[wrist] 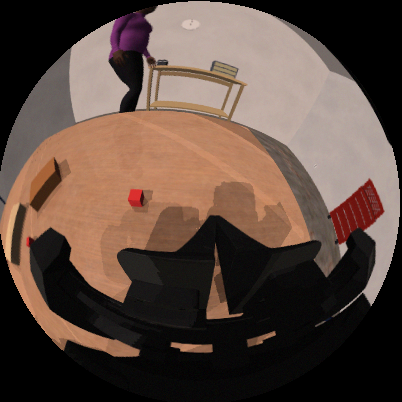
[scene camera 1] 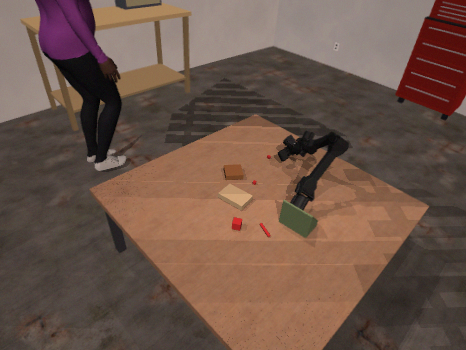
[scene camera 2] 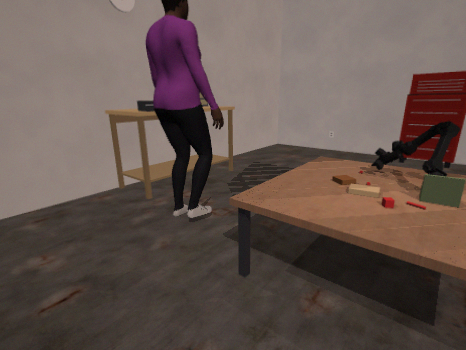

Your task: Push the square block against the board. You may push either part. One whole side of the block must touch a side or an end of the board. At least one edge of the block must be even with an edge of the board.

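Frame: origin at the arm's base, x ahead, y left, z up, level; metres.
Seen in the pictures: gripper, fingertip midpoint: (wrist: 213, 219) (scene camera 1: 283, 149) (scene camera 2: 371, 165); arm's base, link origin: (scene camera 1: 296, 207) (scene camera 2: 433, 184).
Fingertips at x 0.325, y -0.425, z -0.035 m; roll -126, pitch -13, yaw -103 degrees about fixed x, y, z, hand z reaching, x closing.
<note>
Offsets run from my fingertips to a thing's top centre.
A flat brown block @[dz -0.017, dx +0.117, dy +0.350 m] (scene camera 1: 233, 171) (scene camera 2: 344, 179) (wrist: 45, 184), square in outline, lies on the table. A longer cream board @[dz -0.017, dx -0.018, dy +0.503 m] (scene camera 1: 235, 196) (scene camera 2: 364, 190) (wrist: 16, 234) lies apart from it, with a gap of bare table between them. In the wrist view both are at the left edge. My gripper (scene camera 1: 282, 158) (scene camera 2: 374, 165) (wrist: 213, 219) is shut and empty. It is low over the table, right of the brown block in scene camera 1's view and clear of both parts. Its exact height is hard to tell.
A small red cube @[dz -0.031, dx +0.053, dy +0.077 m] (scene camera 1: 269, 157) (scene camera 2: 361, 172) (wrist: 135, 198) lies near the gripper; another small red piece @[dz -0.031, dx -0.022, dy +0.336 m] (scene camera 1: 254, 182) (scene camera 2: 368, 183) (wrist: 30, 242) lies near the board. A larger red cube @[dz -0.007, dx -0.143, dy +0.649 m] (scene camera 1: 237, 224) (scene camera 2: 388, 202), a red stick @[dz -0.033, dx -0.259, dy +0.582 m] (scene camera 1: 265, 230) (scene camera 2: 416, 205) and a green block (scene camera 1: 297, 219) (scene camera 2: 441, 190) lie farther forward.
</note>
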